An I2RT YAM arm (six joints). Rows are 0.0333 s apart.
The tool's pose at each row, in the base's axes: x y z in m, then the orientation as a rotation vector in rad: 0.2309, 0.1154, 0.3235, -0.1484, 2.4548, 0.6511; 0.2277, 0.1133, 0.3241, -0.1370, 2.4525, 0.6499; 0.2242, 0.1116, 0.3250, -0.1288, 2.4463, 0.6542; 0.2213, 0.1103, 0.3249, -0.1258, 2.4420, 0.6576; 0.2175, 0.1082, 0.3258, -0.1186, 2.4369, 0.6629; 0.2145, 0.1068, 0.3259, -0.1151, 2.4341, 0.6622; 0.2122, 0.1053, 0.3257, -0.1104, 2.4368, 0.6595; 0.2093, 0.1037, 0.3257, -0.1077, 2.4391, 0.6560; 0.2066, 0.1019, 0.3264, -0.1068, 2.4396, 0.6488; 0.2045, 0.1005, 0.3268, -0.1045, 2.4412, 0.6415; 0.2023, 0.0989, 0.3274, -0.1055, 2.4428, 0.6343; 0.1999, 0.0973, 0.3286, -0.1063, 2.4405, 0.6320; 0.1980, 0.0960, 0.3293, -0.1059, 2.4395, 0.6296; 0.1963, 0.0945, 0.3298, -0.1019, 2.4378, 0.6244
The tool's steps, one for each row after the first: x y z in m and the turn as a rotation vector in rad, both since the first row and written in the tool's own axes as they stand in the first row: 0.0022, -0.0008, -0.0031, 0.0031, -0.0049, 0.0069; 0.0045, -0.0010, -0.0064, 0.0010, -0.0120, 0.0122; 0.0069, -0.0015, -0.0084, -0.0013, -0.0162, 0.0142; 0.0094, -0.0020, -0.0120, -0.0042, -0.0218, 0.0195; 0.0117, -0.0025, -0.0143, -0.0033, -0.0253, 0.0210; 0.0137, -0.0033, -0.0161, 0.0001, -0.0242, 0.0241; 0.0160, -0.0040, -0.0184, 0.0035, -0.0232, 0.0256; 0.0177, -0.0046, -0.0211, 0.0088, -0.0240, 0.0243; 0.0192, -0.0051, -0.0232, 0.0147, -0.0241, 0.0243; 0.0206, -0.0057, -0.0255, 0.0198, -0.0234, 0.0220; 0.0218, -0.0060, -0.0284, 0.0210, -0.0257, 0.0203; 0.0229, -0.0064, -0.0305, 0.0226, -0.0271, 0.0197; 0.0239, -0.0071, -0.0324, 0.0270, -0.0304, 0.0207
